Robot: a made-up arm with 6 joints.
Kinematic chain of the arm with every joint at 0, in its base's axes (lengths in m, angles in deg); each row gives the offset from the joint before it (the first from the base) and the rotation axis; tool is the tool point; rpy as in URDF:
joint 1: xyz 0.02 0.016 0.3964 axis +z
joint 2: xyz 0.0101 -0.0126 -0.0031 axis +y
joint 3: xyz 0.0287 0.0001 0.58 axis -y
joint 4: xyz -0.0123 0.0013 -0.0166 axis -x
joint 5: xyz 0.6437 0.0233 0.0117 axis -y
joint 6: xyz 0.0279 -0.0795 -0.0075 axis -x
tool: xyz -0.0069 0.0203 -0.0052 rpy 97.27 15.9 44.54
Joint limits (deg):
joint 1: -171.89..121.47
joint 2: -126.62..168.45
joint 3: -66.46..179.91
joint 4: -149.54..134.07
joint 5: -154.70..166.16
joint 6: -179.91..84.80
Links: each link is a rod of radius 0.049 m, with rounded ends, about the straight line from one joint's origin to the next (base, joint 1, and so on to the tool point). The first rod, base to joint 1, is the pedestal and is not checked.
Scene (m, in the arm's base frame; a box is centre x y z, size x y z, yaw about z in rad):
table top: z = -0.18
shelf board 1: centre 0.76 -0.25 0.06 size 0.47 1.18 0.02 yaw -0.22
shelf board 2: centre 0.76 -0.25 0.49 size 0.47 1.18 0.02 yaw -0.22
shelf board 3: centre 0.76 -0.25 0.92 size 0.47 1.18 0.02 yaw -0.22
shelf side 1: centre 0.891 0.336 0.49 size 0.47 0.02 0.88 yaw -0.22
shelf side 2: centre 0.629 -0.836 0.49 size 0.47 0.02 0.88 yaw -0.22
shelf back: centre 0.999 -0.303 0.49 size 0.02 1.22 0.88 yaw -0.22
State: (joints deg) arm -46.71 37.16 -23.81 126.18 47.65 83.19
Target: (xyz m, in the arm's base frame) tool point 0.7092 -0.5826 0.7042
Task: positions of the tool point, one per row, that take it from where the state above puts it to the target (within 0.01 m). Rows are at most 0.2 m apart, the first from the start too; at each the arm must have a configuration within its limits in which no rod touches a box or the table.
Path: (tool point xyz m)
1: 0.3959 -0.4816 0.2667
2: 0.2651 -0.4324 0.2682
3: 0.2887 -0.4852 0.3974
4: 0.2969 -0.5057 0.5462
5: 0.2874 -0.4882 0.7042
6: 0.4134 -0.5494 0.7243
7: 0.5568 -0.5827 0.7241
8: 0.7092 -0.5825 0.7043

